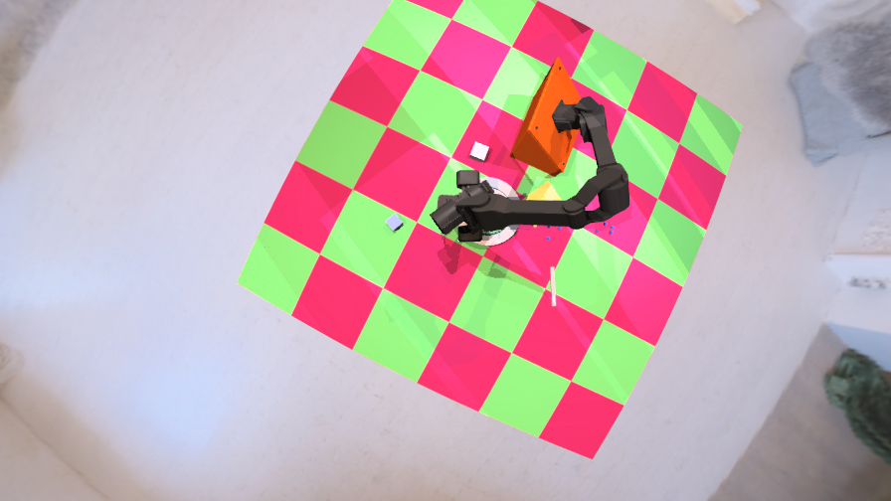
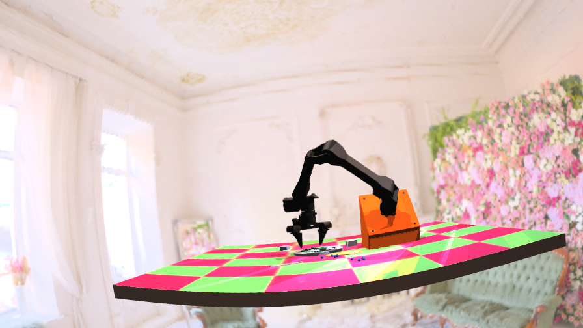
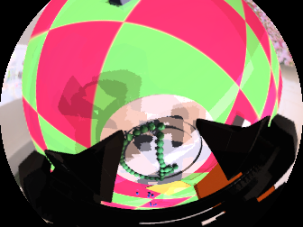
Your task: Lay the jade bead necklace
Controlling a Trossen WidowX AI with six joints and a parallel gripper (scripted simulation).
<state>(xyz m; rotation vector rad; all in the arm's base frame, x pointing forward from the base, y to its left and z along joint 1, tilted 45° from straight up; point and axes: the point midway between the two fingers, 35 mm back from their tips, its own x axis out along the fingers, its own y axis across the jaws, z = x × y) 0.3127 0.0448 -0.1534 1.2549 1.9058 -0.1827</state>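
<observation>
The round bead board lies 5 cm to the left of my gripper tip, 3 cm behind it and 1 cm below it. From my gripper tip the other things lie so: pale blue cube: 16 cm to the right, 14 cm ahead, 1 cm below; then white cube: 17 cm behind, 6 cm to the right, 1 cm below; then yellow patch: 18 cm to the left, 14 cm behind, 2 cm below.
</observation>
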